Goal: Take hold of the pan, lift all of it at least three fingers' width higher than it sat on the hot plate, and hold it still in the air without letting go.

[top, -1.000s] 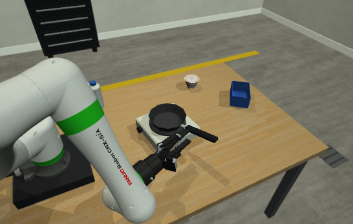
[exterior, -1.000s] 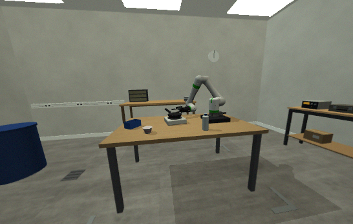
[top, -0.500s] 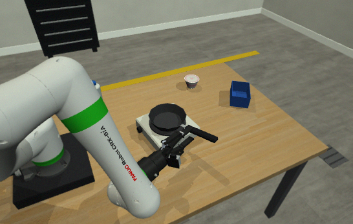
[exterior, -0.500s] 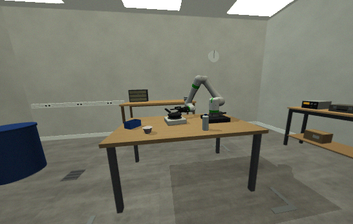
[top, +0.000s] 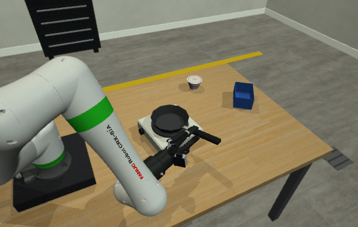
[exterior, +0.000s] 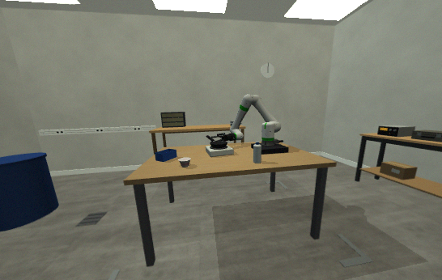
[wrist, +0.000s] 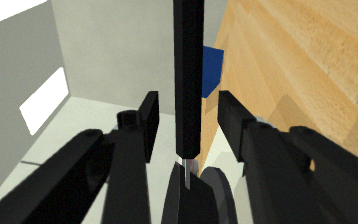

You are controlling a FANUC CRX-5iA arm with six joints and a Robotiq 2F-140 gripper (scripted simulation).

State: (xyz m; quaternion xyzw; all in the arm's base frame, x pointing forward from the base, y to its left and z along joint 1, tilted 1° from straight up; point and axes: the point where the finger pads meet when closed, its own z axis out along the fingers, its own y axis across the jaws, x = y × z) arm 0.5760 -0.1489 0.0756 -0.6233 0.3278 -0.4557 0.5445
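Right now the pan is 1 cm behind my hand, 10 cm to the left of it and 2 cm below it. Round my hand: white hot plate: 5 cm behind, 16 cm to the left, 9 cm below; then cup: 27 cm ahead, 47 cm to the left, 8 cm below; then blue bin: 47 cm ahead, 23 cm to the left, 10 cm below.
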